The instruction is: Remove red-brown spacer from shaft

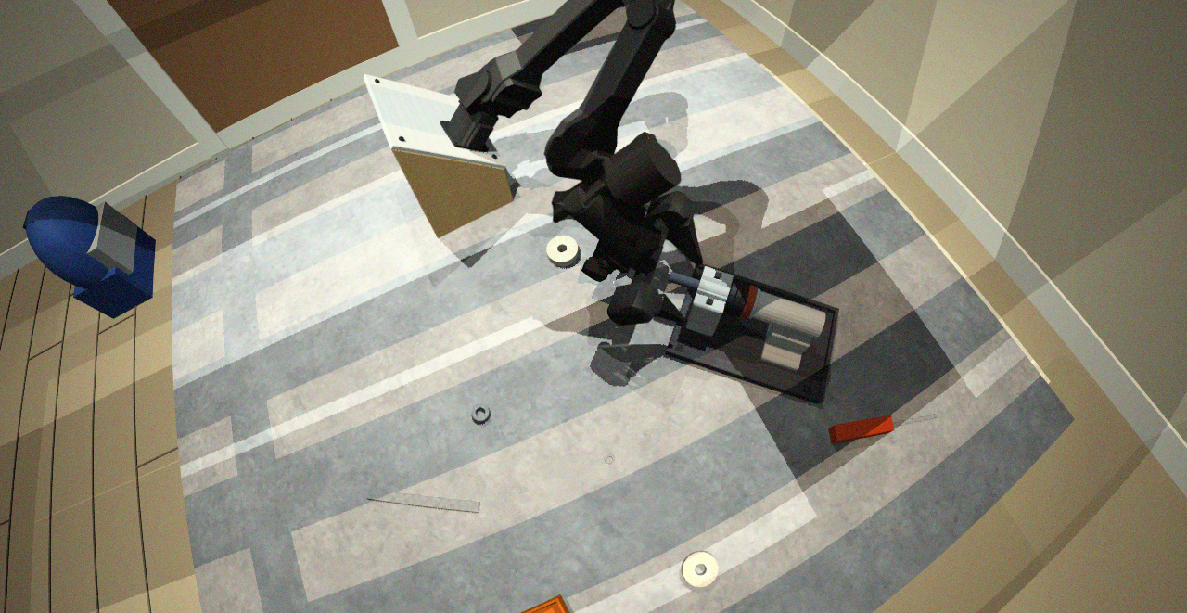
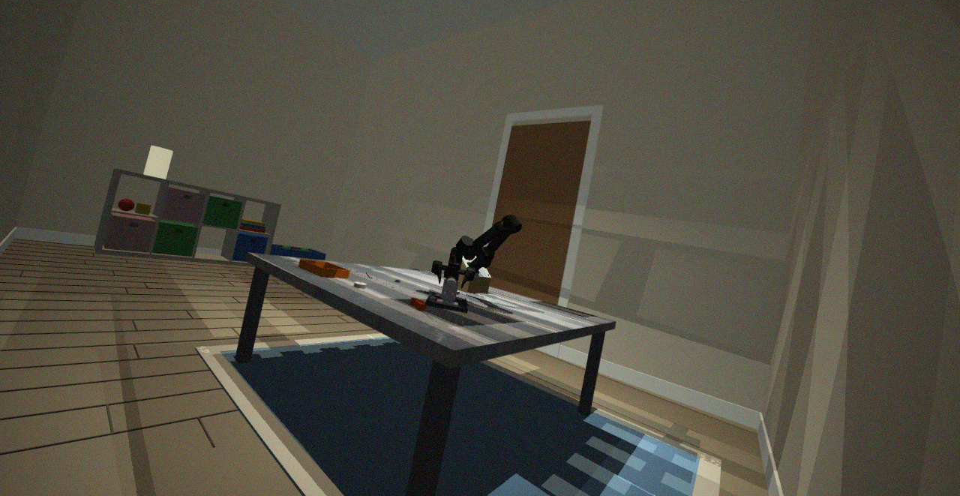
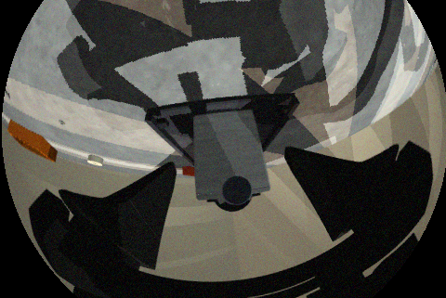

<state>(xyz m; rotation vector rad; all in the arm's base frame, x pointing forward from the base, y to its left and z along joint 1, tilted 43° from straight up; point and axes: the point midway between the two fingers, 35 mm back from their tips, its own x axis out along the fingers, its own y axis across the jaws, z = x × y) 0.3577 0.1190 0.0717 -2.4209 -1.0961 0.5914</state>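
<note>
My gripper tip is 3 cm short of the blue-grey shaft, 2 cm to the right of it and 2 cm below it. Also, from my gripper tip: fixture 9 cm ahead, 7 cm to the left, 1 cm below; white washer 18 cm behind, 10 cm to the right, 5 cm below; red-brown spacer 6 cm ahead, 4 cm to the left, 2 cm above.
</note>
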